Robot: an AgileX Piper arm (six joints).
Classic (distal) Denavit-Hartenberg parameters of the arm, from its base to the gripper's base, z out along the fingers. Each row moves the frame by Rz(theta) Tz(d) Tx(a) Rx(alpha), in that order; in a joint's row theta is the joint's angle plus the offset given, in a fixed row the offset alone. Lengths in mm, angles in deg.
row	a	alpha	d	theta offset
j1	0	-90	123	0
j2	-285	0	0	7.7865
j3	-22	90	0	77.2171
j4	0	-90	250.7	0
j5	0	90	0	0
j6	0	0	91	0
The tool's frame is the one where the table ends.
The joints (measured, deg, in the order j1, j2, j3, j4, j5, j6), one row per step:
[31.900 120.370 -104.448 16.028 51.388 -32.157]
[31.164 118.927 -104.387 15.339 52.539 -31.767]
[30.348 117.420 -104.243 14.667 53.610 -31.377]
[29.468 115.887 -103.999 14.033 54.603 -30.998]
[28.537 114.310 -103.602 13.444 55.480 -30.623]
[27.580 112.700 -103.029 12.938 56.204 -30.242]
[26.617 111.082 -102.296 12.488 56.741 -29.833]
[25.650 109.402 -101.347 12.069 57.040 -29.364]
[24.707 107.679 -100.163 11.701 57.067 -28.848]
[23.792 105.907 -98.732 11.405 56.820 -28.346]
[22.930 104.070 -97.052 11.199 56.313 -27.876]
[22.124 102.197 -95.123 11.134 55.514 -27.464]
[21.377 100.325 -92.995 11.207 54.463 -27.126]
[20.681 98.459 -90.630 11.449 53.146 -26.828]
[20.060 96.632 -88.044 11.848 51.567 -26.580]
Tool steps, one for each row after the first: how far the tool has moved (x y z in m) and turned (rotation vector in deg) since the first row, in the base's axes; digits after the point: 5 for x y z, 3 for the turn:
[-0.00057 -0.00800 0.01040 -0.274 -0.392 -0.641]
[-0.00128 -0.01673 0.02082 -0.522 -0.828 -1.414]
[-0.00221 -0.02599 0.03085 -0.758 -1.251 -2.291]
[-0.00349 -0.03569 0.04037 -0.971 -1.657 -3.271]
[-0.00519 -0.04557 0.04919 -1.121 -2.024 -4.343]
[-0.00725 -0.05542 0.05721 -1.211 -2.380 -5.506]
[-0.00978 -0.06530 0.06458 -1.225 -2.766 -6.787]
[-0.01280 -0.07495 0.07105 -1.150 -3.175 -8.150]
[-0.01632 -0.08430 0.07661 -0.988 -3.621 -9.534]
[-0.02048 -0.09319 0.08132 -0.727 -4.104 -10.894]
[-0.02514 -0.10147 0.08500 -0.332 -4.613 -12.213]
[-0.03016 -0.10910 0.08760 0.176 -5.134 -13.467]
[-0.03550 -0.11611 0.08891 0.820 -5.614 -14.703]
[-0.04108 -0.12237 0.08878 1.575 -6.046 -15.899]

